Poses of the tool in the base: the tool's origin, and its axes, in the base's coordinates. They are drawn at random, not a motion.
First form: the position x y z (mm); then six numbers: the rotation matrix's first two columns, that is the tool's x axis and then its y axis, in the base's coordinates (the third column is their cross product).
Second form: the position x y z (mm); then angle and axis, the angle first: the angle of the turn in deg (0 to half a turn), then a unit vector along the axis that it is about. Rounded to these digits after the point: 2 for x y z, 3 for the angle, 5 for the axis.
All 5 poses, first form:
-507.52 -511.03 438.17 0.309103 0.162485 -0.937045 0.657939 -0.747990 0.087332
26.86 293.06 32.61 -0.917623 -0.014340 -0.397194 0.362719 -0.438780 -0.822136
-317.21 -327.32 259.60 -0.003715 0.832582 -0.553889 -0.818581 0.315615 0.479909
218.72 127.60 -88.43 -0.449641 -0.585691 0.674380 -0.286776 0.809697 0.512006
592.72 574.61 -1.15 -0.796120 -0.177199 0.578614 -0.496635 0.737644 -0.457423
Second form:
-507.52 -511.03 438.17 152.685 0.79634 0.27277 -0.53985
26.86 293.06 32.61 166.978 0.16941 0.52081 -0.83670
-317.21 -327.32 259.60 90.222 0.01236 0.56414 0.82559
218.72 127.60 -88.43 125.873 0.29321 -0.93809 -0.18444
592.72 574.61 -1.15 150.096 0.19467 -0.92707 0.32037

